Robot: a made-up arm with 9 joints. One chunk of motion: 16 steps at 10 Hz.
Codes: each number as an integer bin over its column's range. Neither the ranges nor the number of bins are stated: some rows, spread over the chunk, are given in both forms.
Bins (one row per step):
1: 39 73 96 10 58 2 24 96 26
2: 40 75 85 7 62 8 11 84 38
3: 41 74 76 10 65 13 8 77 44
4: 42 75 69 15 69 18 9 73 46
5: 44 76 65 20 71 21 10 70 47
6: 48 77 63 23 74 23 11 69 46
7: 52 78 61 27 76 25 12 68 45
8: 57 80 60 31 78 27 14 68 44
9: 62 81 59 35 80 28 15 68 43
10: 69 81 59 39 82 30 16 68 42
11: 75 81 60 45 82 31 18 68 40
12: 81 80 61 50 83 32 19 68 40
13: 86 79 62 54 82 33 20 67 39
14: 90 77 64 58 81 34 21 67 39
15: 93 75 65 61 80 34 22 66 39
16: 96 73 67 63 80 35 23 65 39
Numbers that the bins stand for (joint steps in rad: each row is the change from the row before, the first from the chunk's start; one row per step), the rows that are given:
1: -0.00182 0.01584 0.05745 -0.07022 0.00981 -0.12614 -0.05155 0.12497 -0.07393
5: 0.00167 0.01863 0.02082 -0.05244 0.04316 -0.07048 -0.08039 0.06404 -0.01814
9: 0.01421 0.02327 0.01373 -0.02578 0.06625 -0.04998 -0.07009 0.05935 -0.02877
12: 0.02745 0.02234 0.01609 0.00089 0.07395 -0.03826 -0.06185 0.05935 -0.03674
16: 0.03791 0.01584 0.02318 0.02400 0.06625 -0.02947 -0.05361 0.05232 -0.03939
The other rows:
2: -0.00112 0.01770 0.04445 -0.07556 0.02007 -0.10857 -0.07833 0.09685 -0.04205
3: -0.00042 0.01677 0.03382 -0.07022 0.02777 -0.09392 -0.08452 0.08044 -0.02611
4: 0.00027 0.01770 0.02555 -0.06133 0.03803 -0.07927 -0.08245 0.07107 -0.02080
6: 0.00445 0.01956 0.01845 -0.04711 0.05086 -0.06463 -0.07833 0.06170 -0.02080
7: 0.00724 0.02048 0.01609 -0.04000 0.05599 -0.05877 -0.07627 0.05935 -0.02345
8: 0.01073 0.02234 0.01491 -0.03289 0.06112 -0.05291 -0.07215 0.05935 -0.02611
10: 0.01909 0.02327 0.01373 -0.01867 0.07138 -0.04412 -0.06803 0.05935 -0.03142
11: 0.02327 0.02327 0.01491 -0.00800 0.07138 -0.04119 -0.06391 0.05935 -0.03674
13: 0.03094 0.02141 0.01727 0.00800 0.07138 -0.03533 -0.05979 0.05701 -0.03939
14: 0.03373 0.01956 0.01964 0.01511 0.06882 -0.03240 -0.05773 0.05701 -0.03939
15: 0.03582 0.01770 0.02082 0.02044 0.06625 -0.03240 -0.05567 0.05467 -0.03939

